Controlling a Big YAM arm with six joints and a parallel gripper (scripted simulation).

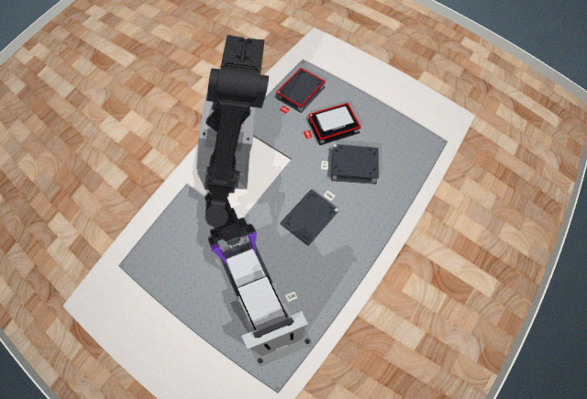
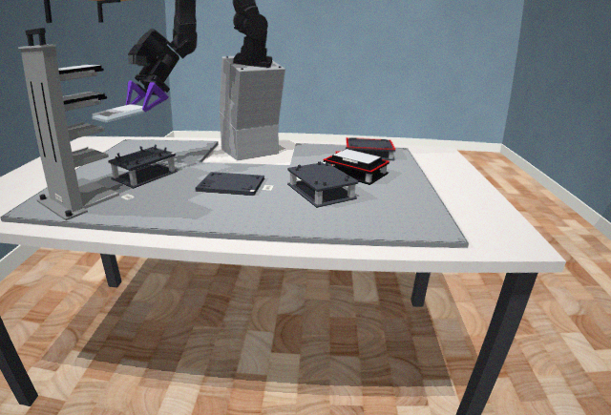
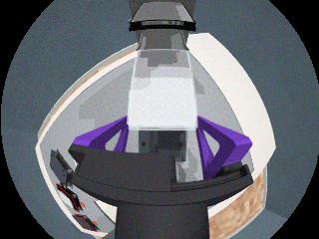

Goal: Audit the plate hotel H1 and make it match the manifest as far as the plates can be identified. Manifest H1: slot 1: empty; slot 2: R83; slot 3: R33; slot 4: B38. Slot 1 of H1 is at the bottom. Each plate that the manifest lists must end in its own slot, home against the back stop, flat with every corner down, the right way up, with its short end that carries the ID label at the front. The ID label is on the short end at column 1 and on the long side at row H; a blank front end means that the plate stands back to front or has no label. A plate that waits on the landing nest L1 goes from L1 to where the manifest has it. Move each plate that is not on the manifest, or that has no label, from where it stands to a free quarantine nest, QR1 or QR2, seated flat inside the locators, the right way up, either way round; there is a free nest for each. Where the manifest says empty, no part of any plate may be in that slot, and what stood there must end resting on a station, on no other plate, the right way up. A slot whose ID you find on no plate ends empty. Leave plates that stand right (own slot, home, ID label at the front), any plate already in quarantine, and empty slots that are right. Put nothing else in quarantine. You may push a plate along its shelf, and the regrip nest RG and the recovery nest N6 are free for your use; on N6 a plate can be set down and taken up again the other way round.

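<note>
The white plate is 5 cm ahead of my hand, 3 cm to the right of it and 1 cm below it. Round my hand: plate hotel H1: 22 cm ahead, 13 cm to the right, 1 cm below; then regrip nest RG: 15 cm below; then flat pad N6: 28 cm to the left, 20 cm below, 5 cm ahead.
</note>
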